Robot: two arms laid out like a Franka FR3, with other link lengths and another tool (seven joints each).
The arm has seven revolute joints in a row. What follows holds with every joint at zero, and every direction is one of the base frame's. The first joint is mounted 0.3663 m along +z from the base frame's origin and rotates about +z. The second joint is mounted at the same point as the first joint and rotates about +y. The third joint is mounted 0.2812 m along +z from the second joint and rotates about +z. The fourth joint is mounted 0.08 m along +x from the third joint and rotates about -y. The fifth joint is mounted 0.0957 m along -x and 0.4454 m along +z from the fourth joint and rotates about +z. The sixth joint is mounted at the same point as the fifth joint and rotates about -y. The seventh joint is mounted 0.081 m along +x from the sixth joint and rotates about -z. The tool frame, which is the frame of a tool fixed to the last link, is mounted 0.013 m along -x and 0.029 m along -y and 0.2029 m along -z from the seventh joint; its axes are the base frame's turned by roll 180, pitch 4.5 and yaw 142.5 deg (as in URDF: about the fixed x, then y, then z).
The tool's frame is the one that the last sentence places.
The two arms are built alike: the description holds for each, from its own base.
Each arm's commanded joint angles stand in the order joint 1, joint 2, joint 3, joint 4, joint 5, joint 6, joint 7.
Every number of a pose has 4 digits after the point.
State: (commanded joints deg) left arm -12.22 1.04 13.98 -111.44 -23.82 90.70 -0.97; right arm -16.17 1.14 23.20 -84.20 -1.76 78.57 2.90
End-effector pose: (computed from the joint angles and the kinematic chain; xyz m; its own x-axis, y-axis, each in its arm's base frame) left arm 0.5357 -0.0920 0.3769 -0.8769 0.4805 0.0116 0.4058 0.7531 -0.5178; right arm 0.5637 0.0328 0.5697 -0.8351 0.5501 -0.0044 0.5481 0.8313 -0.0927
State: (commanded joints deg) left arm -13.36 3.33 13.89 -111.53 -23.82 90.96 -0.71; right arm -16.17 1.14 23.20 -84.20 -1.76 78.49 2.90
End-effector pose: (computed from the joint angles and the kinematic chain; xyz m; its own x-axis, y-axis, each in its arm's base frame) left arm 0.5340 -0.1033 0.3544 -0.8643 0.5009 0.0457 0.4055 0.7477 -0.5258; right arm 0.5634 0.0328 0.5696 -0.8351 0.5501 -0.0033 0.5480 0.8312 -0.0936
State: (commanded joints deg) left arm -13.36 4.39 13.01 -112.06 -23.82 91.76 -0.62; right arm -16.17 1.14 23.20 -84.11 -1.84 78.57 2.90
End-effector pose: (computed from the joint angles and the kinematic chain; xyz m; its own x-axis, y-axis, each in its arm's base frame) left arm 0.5322 -0.1109 0.3400 -0.8577 0.5106 0.0603 0.4068 0.7457 -0.5277; right arm 0.5639 0.0325 0.5705 -0.8350 0.5502 -0.0065 0.5484 0.8311 -0.0927
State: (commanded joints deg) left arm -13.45 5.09 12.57 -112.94 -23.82 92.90 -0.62; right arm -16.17 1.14 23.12 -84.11 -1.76 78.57 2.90
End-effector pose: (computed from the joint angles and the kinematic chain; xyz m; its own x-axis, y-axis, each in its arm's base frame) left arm 0.5302 -0.1149 0.3262 -0.8560 0.5120 0.0711 0.4036 0.7479 -0.5270; right arm 0.5639 0.0320 0.5704 -0.8343 0.5513 -0.0056 0.5494 0.8305 -0.0917
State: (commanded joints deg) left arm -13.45 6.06 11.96 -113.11 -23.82 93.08 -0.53; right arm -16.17 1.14 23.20 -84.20 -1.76 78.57 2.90
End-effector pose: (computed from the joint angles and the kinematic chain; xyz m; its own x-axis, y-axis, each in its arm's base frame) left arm 0.5279 -0.1203 0.3157 -0.8492 0.5210 0.0863 0.4031 0.7451 -0.5314; right arm 0.5637 0.0328 0.5697 -0.8351 0.5501 -0.0044 0.5481 0.8313 -0.0927
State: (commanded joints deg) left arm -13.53 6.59 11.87 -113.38 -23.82 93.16 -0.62; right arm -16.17 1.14 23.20 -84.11 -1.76 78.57 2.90
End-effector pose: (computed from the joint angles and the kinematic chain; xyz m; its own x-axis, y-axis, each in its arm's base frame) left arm 0.5259 -0.1216 0.3086 -0.8474 0.5217 0.0990 0.3970 0.7463 -0.5343; right arm 0.5638 0.0328 0.5704 -0.8351 0.5501 -0.0056 0.5482 0.8313 -0.0917
